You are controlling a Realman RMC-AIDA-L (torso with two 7-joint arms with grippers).
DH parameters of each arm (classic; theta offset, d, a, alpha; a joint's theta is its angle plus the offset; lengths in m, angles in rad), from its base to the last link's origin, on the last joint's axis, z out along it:
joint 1: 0 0.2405 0 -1.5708
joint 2: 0 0 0 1.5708
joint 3: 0 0.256 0 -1.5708
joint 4: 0 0 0 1.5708
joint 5: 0 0.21 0 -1.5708
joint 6: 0 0 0 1.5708
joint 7: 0 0.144 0 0
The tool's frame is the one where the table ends.
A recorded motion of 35 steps. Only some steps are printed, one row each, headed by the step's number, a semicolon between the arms.
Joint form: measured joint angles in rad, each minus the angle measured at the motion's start. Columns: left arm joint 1, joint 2, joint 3, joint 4, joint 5, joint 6, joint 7; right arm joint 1, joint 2, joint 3, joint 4, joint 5, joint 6, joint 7.
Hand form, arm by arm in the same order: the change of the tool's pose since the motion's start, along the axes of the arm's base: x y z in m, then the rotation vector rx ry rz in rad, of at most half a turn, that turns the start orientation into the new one. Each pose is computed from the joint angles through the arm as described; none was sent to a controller.
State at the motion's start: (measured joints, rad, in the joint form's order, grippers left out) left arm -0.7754 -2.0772 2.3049 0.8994 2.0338 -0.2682 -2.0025; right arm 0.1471 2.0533 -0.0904 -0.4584 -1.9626 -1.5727 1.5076
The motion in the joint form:
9: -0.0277 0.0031 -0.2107 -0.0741 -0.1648 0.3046 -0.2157; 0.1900 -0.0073 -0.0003 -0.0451 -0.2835 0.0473 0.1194
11: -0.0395 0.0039 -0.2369 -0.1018 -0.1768 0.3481 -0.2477; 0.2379 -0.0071 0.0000 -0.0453 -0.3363 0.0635 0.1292
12: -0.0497 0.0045 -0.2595 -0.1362 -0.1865 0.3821 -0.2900; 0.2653 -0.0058 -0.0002 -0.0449 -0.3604 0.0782 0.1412
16: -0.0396 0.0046 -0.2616 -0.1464 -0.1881 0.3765 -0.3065; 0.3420 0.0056 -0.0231 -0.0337 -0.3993 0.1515 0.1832
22: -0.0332 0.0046 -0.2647 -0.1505 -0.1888 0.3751 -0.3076; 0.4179 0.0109 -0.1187 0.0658 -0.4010 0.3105 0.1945
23: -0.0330 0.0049 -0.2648 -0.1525 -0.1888 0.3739 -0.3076; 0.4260 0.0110 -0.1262 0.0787 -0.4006 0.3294 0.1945
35: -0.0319 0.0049 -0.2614 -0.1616 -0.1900 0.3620 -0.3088; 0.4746 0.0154 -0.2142 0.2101 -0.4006 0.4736 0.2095
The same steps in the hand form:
9: -0.0315 0.0288 0.0100 -0.2033 -0.2044 0.4459; -0.0255 0.0559 -0.0204 -0.2749 -0.0607 0.0846
11: -0.0379 0.0322 0.0104 -0.2291 -0.2197 0.5061; -0.0336 0.0699 -0.0257 -0.3207 -0.0869 0.1106
12: -0.0468 0.0356 0.0109 -0.2485 -0.2414 0.5750; -0.0383 0.0784 -0.0286 -0.3413 -0.0977 0.1178
16: -0.0544 0.0356 0.0117 -0.2425 -0.2562 0.6036; -0.0531 0.1045 -0.0409 -0.3867 -0.1256 0.1215
22: -0.0584 0.0356 0.0124 -0.2384 -0.2598 0.6150; -0.0687 0.1283 -0.0721 -0.4571 -0.1816 0.1179
23: -0.0592 0.0358 0.0126 -0.2364 -0.2594 0.6165; -0.0702 0.1305 -0.0754 -0.4623 -0.1875 0.1157
35: -0.0624 0.0365 0.0131 -0.2258 -0.2602 0.6214; -0.0799 0.1329 -0.1121 -0.5534 -0.2175 0.0895

